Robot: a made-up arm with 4 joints.
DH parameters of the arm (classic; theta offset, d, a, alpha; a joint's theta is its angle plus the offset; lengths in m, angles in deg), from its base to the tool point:
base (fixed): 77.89 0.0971 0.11 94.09
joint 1: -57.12 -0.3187 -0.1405 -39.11
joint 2: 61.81 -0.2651 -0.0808 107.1
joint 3: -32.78 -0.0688 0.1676 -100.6
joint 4: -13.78 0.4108 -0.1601 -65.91
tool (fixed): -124.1 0.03 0 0
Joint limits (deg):
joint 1: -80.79..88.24
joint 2: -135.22..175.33
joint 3: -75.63..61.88
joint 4: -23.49..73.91
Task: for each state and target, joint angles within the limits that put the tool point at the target. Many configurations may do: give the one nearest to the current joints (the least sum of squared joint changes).
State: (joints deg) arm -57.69 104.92 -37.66 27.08
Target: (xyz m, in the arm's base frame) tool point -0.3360 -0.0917 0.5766
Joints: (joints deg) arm -35.47 126.11 -54.46 12.25
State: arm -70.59 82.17 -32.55 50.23
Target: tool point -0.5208 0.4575 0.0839
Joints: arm -80.79 31.07 -26.86 73.23
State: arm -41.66 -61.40 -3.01 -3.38
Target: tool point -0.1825 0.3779 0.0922
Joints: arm -67.72 -61.66 20.85 -10.25
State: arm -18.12 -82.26 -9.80 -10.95
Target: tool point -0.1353 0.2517 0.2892
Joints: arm -27.23 -73.48 26.51 24.79
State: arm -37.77 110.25 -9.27 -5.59
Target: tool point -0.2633 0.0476 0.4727
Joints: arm -6.45 94.14 -13.28 18.00
